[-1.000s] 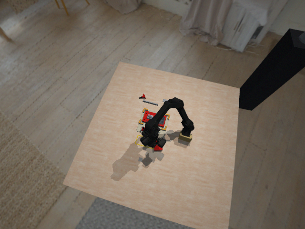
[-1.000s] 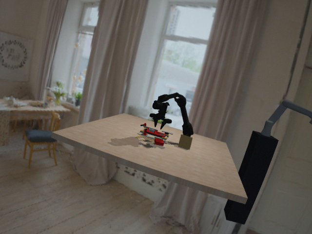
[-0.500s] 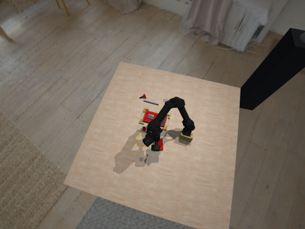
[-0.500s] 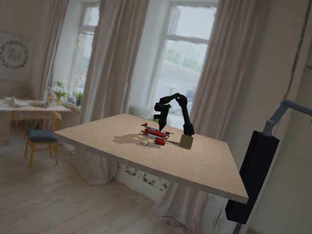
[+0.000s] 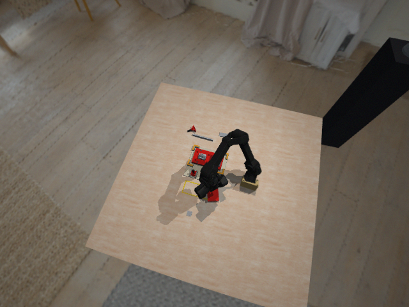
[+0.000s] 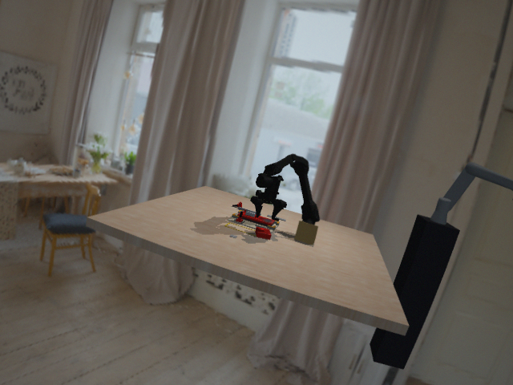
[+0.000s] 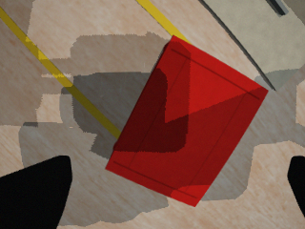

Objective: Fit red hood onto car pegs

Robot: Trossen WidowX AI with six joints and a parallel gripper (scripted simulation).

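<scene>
Right now my gripper tip is 70 mm above the red hood and 10 mm past it. From my gripper tip the other things lie so: grey bar 380 mm to the right, 150 mm ahead, 80 mm below.
</scene>
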